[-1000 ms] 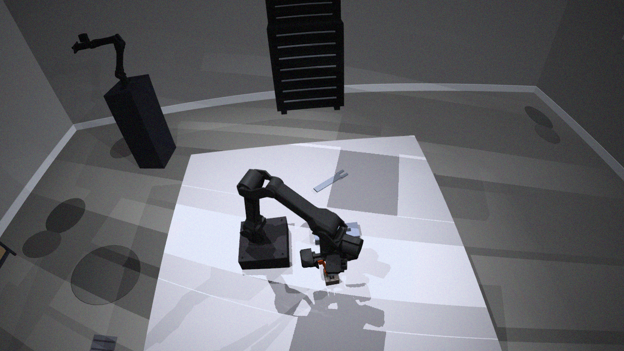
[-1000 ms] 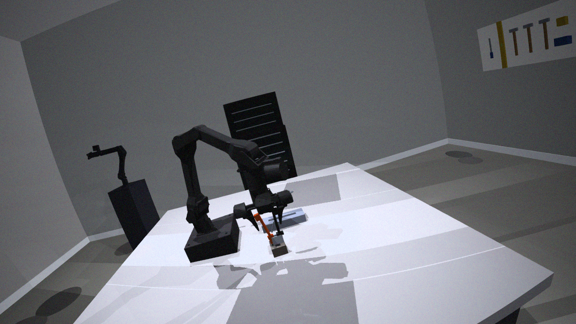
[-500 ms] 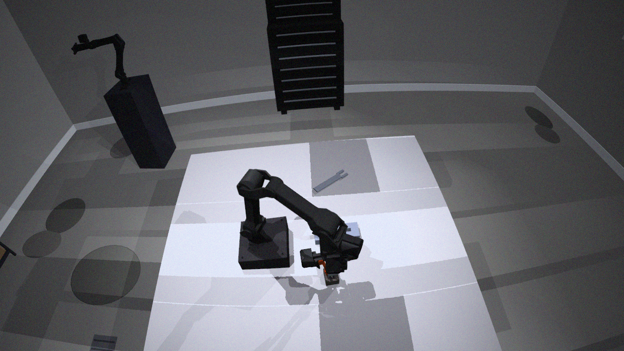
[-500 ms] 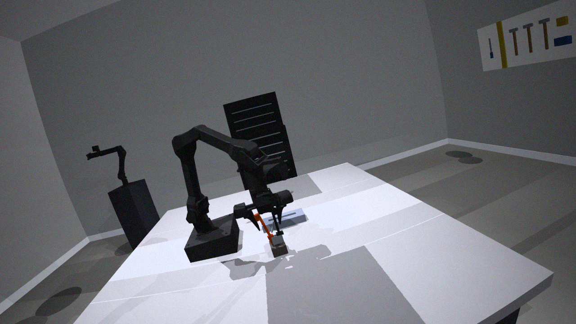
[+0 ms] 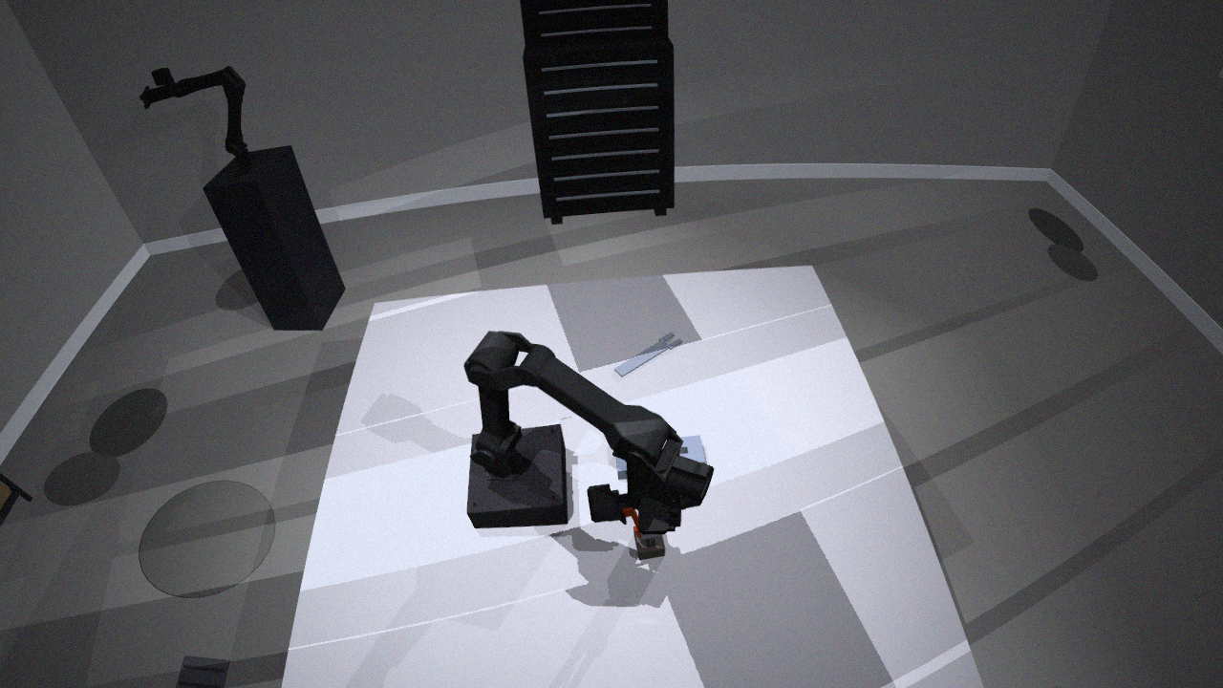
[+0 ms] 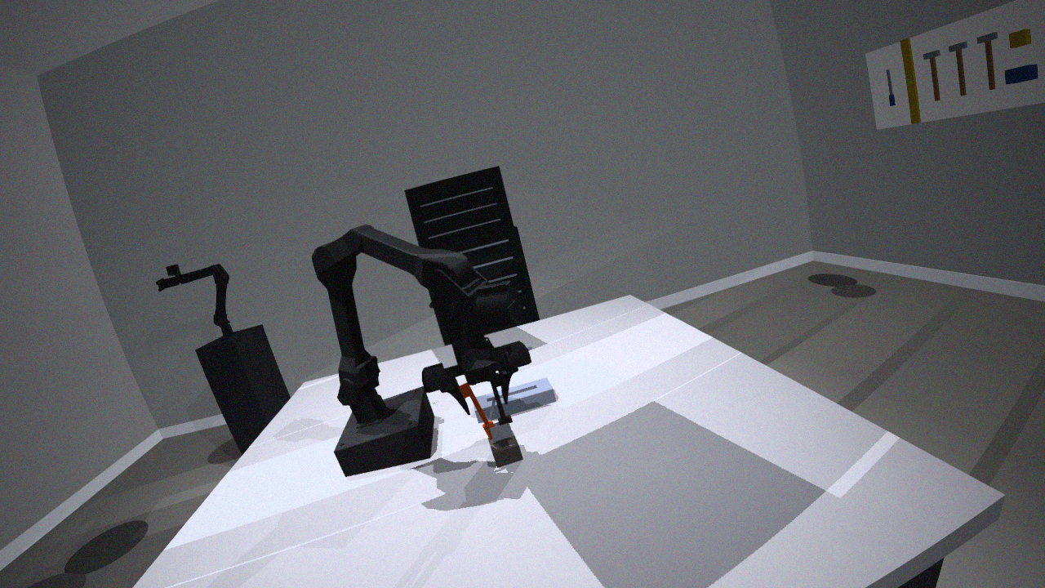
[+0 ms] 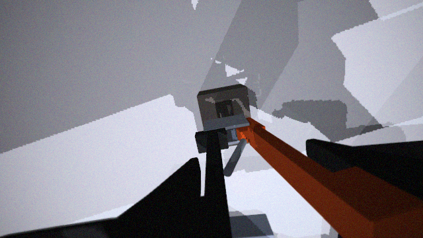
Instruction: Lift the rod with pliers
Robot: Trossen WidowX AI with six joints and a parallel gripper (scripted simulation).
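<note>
Right now my gripper tip is 20 cm to the right of the channel block, 9 cm above it and 2 cm short of it. The rest, counted from my gripper tip: thin grey plate: 53 cm to the left, 10 cm below, 1 cm ahead; then tan holster: 10 cm below, 1 cm ahead.
</note>
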